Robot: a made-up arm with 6 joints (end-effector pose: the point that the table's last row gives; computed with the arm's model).
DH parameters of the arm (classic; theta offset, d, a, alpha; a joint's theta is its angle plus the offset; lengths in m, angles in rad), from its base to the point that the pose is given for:
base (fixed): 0 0.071 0 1.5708
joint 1: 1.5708 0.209 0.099 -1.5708
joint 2: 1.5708 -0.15 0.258 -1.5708
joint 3: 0 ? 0.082 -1.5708
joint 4: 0 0.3 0.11 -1.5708
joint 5: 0 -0.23 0.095 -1.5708
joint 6: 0 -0.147 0.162 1.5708
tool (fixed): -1.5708 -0.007 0 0
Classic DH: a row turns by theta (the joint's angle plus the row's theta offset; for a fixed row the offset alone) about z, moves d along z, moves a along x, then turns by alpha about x.
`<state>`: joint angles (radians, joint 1 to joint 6).
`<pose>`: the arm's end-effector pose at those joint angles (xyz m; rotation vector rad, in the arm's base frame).
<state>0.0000 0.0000 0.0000 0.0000 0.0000 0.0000</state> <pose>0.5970 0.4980 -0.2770 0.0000 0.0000 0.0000</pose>
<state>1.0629 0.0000 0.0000 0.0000 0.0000 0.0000</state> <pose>0.5944 0.4980 0.4234 0.0000 -1.0629 0.0000</pose>
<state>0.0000 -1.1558 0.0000 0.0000 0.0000 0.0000</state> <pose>0.5970 0.4851 0.6368 1.1558 0.0000 0.0000</pose>
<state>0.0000 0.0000 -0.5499 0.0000 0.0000 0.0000</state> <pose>0.2965 0.6654 -0.2770 0.0000 0.0000 0.5499</pose>
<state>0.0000 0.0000 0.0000 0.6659 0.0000 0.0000</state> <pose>0.5970 0.5660 0.0004 0.6659 0.0000 0.0000</pose>
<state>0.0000 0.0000 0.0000 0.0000 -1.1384 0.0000</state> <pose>0.7450 0.2152 -0.2770 0.0000 0.0000 -1.1384</pose>
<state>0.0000 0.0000 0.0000 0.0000 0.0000 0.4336</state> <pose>0.5970 0.4801 -0.3444 -0.4336 0.0000 0.0000</pose>
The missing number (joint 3, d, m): 0.21
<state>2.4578 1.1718 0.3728 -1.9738 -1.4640 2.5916</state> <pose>-0.3158 -0.2612 0.2106 -1.4455 -1.9137 0.7971</pose>
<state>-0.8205 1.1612 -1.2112 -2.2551 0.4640 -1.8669</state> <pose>-0.1530 -0.2807 -0.6215 -1.2539 1.2632 1.5059</pose>
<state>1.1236 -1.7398 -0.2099 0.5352 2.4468 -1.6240</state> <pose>-0.4750 -0.0968 0.5500 0.8247 0.4623 -2.4069</pose>
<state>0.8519 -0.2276 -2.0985 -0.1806 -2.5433 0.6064</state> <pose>0.2684 0.4776 -0.0166 -0.0364 -0.7741 -0.5353</pose>
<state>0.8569 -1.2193 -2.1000 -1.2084 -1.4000 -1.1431</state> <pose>-0.5618 0.2460 0.4283 -1.7527 1.8250 -1.6709</pose>
